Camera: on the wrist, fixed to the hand. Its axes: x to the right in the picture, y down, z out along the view.
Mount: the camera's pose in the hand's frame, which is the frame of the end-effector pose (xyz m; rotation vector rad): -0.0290 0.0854 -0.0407 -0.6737 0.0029 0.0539
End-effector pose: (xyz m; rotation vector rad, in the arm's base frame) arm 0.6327 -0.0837 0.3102 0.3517 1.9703 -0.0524
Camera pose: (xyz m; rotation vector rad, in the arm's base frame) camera 0.6304 -0.0006 0.3638 -0.0396 1.8547 0.6313
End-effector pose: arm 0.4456 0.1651 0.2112 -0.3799 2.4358 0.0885
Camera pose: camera 0.4173 0.2474 0.2582 -0.6004 2.3600 0.9427
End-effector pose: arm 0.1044 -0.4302 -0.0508 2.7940 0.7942 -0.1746
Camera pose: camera 0.1273 -0.5051 0.0097 2.1724 0.6261 0.0944
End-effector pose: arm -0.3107 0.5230 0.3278 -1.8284 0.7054 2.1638
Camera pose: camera -0.3092 0.4335 0.3699 1.8066 0.0008 -2.2675
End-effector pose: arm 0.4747 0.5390 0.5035 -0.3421 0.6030 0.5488
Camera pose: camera 0.3876 0.5781 0.4775 -0.9633 0.4158 0.7977
